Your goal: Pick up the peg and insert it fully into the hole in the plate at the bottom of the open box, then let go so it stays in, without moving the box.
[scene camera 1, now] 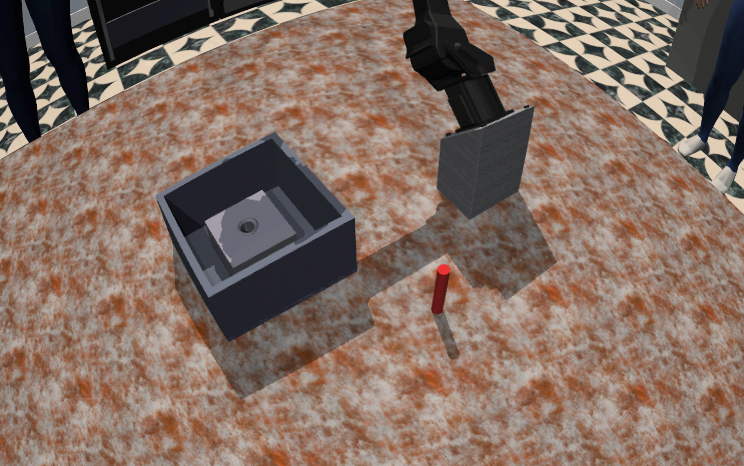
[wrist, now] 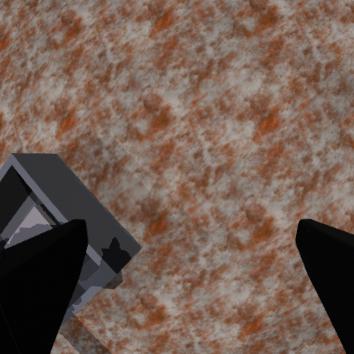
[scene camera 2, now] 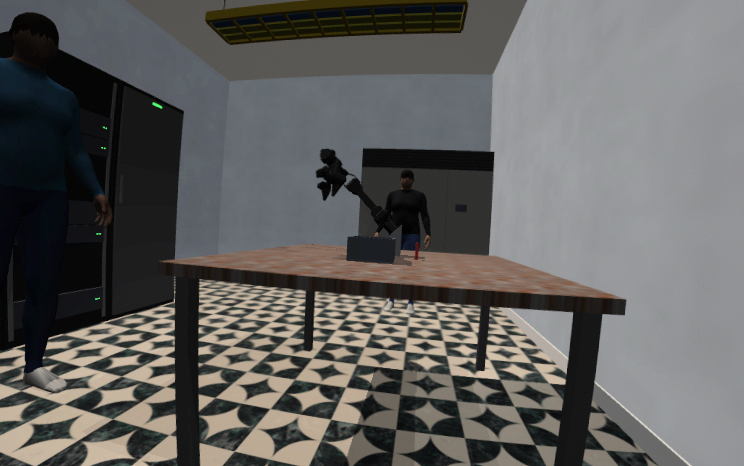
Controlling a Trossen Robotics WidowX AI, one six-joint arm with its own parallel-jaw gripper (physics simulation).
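Frame: origin at the arm's base, x left, y back, z up, level; metres.
Where they show: gripper, fingertip midpoint: (scene camera 1: pixel 226 1) (wrist: pixel 194 231) (scene camera 2: pixel 328 198); arm's base at its link origin: (scene camera 1: pixel 485 122) (scene camera 2: pixel 394 231).
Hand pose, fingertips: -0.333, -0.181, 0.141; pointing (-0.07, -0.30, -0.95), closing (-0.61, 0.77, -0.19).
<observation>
Each offset is from my fingertips to the top centre of the thing, as dx, dy, dz. "*": to the spot under its first point. Level surfaces: height alone.
The red peg @(+0.435, -0.003, -0.187) (scene camera 1: pixel 440 289) (scene camera 2: pixel 416 250) stands upright on the table, beside the box; it does not show in the wrist view. The dark, open-topped box @(+0.226, -0.121, -0.169) (scene camera 1: pixel 296 290) (scene camera 2: pixel 370 249) (wrist: pixel 80 195) stands on the table, and its inside floor bears a light grey plate @(+0.226, -0.121, -0.206) (scene camera 1: pixel 269 233) (wrist: pixel 32 220) with a round, empty hole @(* +0.218, -0.117, -0.217) (scene camera 1: pixel 248 225) near its middle. My gripper (scene camera 2: pixel 329 196) (wrist: pixel 194 231) is open and empty, high above the table. In the wrist view the left finger overlaps part of the box and hides the plate's hole. The gripper does not show in scene camera 1.
A tall grey block (scene camera 1: pixel 483 170) stands under the lower part of the black arm (scene camera 1: pixel 476 101) (scene camera 2: pixel 359 189), behind the peg in scene camera 1. The mottled orange and grey table @(dz -0.267) (scene camera 1: pixel 521 395) (scene camera 2: pixel 494 277) carries them. People stand beyond the table.
</observation>
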